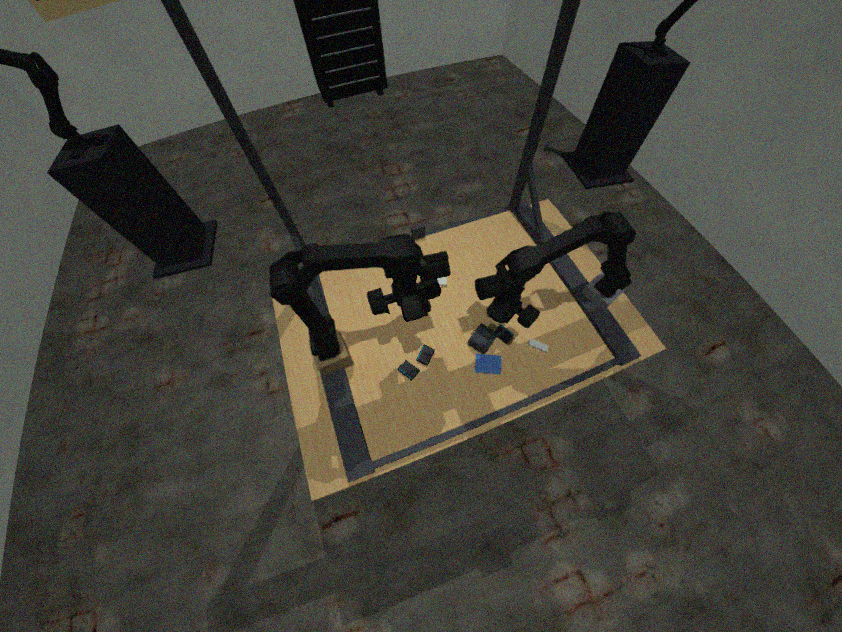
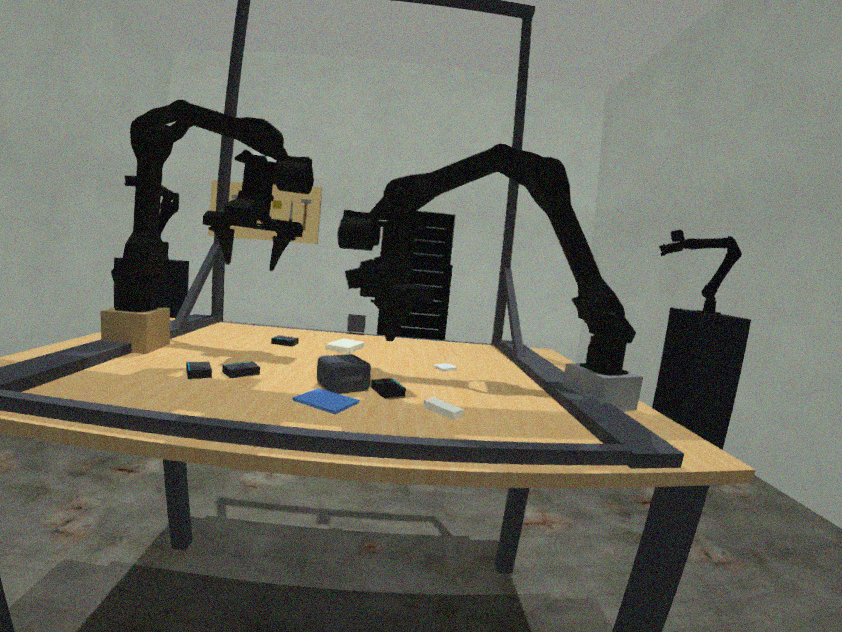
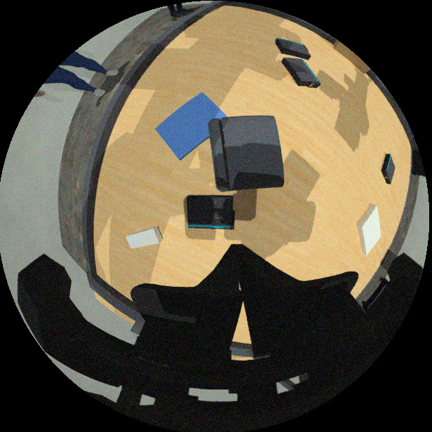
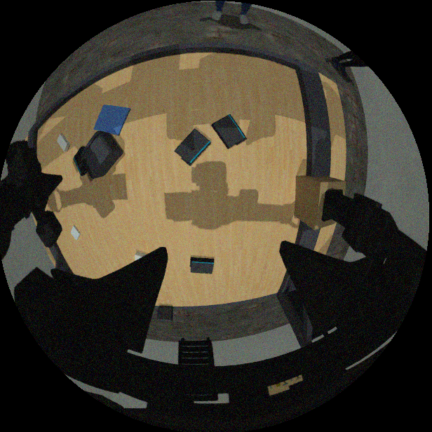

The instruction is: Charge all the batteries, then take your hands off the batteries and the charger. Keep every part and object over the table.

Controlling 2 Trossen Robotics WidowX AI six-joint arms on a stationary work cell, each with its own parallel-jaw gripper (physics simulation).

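Frame: origin at the left arm's base, x right, y ahead, z up, level; millimetres.
Seen in the pictures: left gripper, fingertip midpoint: (image 2: 389, 341); right gripper, fingertip midpoint: (image 2: 249, 267); left arm's base, link origin: (image 1: 606, 287) (image 2: 603, 369); right arm's base, link origin: (image 1: 327, 348) (image 2: 136, 309).
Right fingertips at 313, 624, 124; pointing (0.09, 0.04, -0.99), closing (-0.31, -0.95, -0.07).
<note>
Pixels of each thing's middle, then the offset from my right fingertips to it, as dx, dy, dz.
- dark grey charger, body centre: (image 2: 343, 373) (image 1: 482, 338) -174, -174, -163
- black battery, body centre: (image 2: 387, 387) (image 1: 503, 333) -201, -248, -181
- further battery, body centre: (image 2: 285, 340) +159, -82, -181
- blue pad, body centre: (image 2: 326, 400) (image 1: 488, 363) -245, -137, -186
- white block, body centre: (image 2: 442, 408) (image 1: 538, 345) -304, -308, -182
- white slab, body centre: (image 2: 345, 345) (image 1: 437, 275) +120, -227, -181
- small white piece, body centre: (image 2: 445, 367) -60, -418, -185
The dark grey charger (image 1: 482, 338) (image 2: 343, 373) (image 3: 250, 152) (image 4: 104, 152) stands on the table. One black battery (image 1: 503, 333) (image 2: 388, 387) (image 3: 210, 211) lies close beside it; whether they touch is hard to tell. Two batteries, one (image 1: 425, 354) (image 2: 240, 368) (image 3: 301, 72) (image 4: 193, 146) and another (image 1: 408, 369) (image 2: 198, 369) (image 3: 293, 48) (image 4: 229, 131), lie flat near each other. A further battery (image 2: 284, 340) (image 3: 388, 168) (image 4: 202, 265) lies at the back. My left gripper (image 2: 389, 338) (image 3: 235, 249) is shut and empty above the table near the charger. My right gripper (image 2: 250, 266) (image 4: 225, 250) is open and empty, high above the table.
A blue pad (image 1: 488, 363) (image 2: 325, 400) (image 3: 187, 125) (image 4: 112, 119) lies by the charger. A white block (image 1: 538, 345) (image 2: 443, 407) (image 3: 144, 237) lies near the left arm's side. A white slab (image 2: 344, 345) (image 3: 369, 229) and a small white piece (image 2: 445, 366) (image 4: 75, 232) lie farther back.
</note>
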